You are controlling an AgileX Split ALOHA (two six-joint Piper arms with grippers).
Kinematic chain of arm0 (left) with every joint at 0, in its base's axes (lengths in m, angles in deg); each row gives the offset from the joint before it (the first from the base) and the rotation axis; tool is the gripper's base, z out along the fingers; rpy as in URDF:
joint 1: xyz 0 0 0.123 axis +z
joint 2: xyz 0 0 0 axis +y
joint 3: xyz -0.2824 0 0.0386 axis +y
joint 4: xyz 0.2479 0 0.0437 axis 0.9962 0 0.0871
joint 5: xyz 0 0 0 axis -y
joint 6: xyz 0.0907 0 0.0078 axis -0.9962 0 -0.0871
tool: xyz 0 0 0 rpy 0 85 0
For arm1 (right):
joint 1: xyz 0 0 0.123 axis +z
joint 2: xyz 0 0 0 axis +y
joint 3: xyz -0.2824 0 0.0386 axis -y
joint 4: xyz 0.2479 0 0.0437 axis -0.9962 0 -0.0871
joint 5: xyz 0 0 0 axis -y
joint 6: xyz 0.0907 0 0.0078 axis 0.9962 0 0.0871
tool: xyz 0 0 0 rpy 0 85 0
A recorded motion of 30 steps. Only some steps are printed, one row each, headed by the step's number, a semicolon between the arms.
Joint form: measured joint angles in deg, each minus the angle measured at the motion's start. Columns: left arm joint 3, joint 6, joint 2, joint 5, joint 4, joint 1; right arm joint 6, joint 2, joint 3, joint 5, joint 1, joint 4.
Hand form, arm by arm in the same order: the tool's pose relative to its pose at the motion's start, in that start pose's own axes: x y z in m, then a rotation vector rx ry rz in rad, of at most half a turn. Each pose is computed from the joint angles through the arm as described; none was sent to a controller.
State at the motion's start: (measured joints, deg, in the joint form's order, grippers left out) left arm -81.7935 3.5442 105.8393 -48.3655 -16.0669 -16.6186; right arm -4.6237 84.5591 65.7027 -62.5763 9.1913 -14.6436
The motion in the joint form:
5: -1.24 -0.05 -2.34 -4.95 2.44 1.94; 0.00 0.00 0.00 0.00 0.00 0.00
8: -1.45 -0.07 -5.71 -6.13 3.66 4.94; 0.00 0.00 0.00 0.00 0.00 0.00
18: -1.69 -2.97 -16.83 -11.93 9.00 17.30; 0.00 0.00 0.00 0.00 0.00 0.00
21: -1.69 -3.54 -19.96 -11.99 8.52 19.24; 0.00 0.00 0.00 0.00 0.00 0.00
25: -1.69 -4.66 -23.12 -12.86 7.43 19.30; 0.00 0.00 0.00 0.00 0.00 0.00
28: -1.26 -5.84 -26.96 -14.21 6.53 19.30; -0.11 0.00 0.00 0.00 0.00 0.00
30: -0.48 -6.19 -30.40 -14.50 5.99 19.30; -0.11 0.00 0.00 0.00 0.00 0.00
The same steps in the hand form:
5: -0.0014 0.0100 -0.0233 -0.0359 0.0155 0.0096; 0.0000 0.0000 0.0000 0.0000 0.0000 0.0000
8: -0.0045 0.0247 -0.0516 -0.0607 -0.0383 -0.0124; 0.0000 0.0000 0.0000 0.0000 0.0000 0.0000
18: 0.0079 0.0833 -0.1469 -0.2097 -0.1747 -0.0735; 0.0000 0.0000 0.0000 0.0000 0.0000 0.0000
21: 0.0140 0.0860 -0.1698 -0.2166 -0.2336 -0.0850; 0.0000 0.0000 0.0000 0.0000 0.0000 0.0000
25: 0.0223 0.0775 -0.1887 -0.2009 -0.2721 -0.0624; 0.0000 0.0000 0.0000 0.0000 0.0000 0.0000
28: 0.0351 0.0681 -0.2088 -0.1879 -0.3059 -0.0352; 0.0000 0.0000 0.0000 0.0000 0.0000 -0.0019
30: 0.0471 0.0609 -0.2247 -0.1800 -0.3463 -0.0210; 0.0000 0.0000 0.0000 0.0000 0.0000 -0.0019

